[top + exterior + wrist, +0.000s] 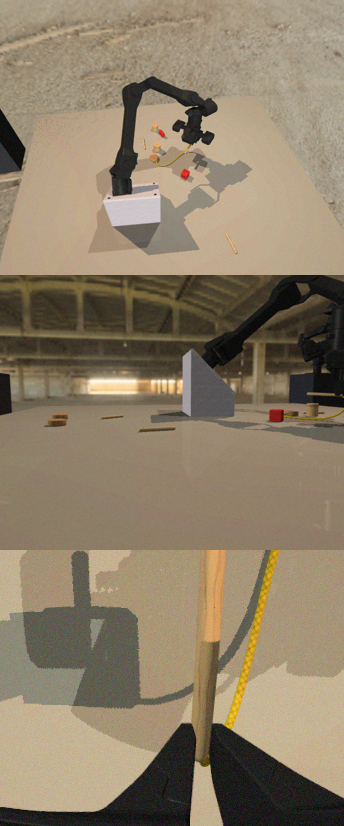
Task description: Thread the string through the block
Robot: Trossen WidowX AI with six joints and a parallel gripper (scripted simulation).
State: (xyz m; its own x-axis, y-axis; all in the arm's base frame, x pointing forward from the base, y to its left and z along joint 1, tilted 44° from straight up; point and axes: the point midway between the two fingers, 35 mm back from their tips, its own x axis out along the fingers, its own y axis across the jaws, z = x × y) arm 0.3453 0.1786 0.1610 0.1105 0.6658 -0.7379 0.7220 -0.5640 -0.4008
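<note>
Right now the red cube is 12 cm to the right of my gripper tip, 6 cm behind it and 5 cm below it. Round my gripper tip: round wooden button 18 cm behind, 6 cm below.
</note>
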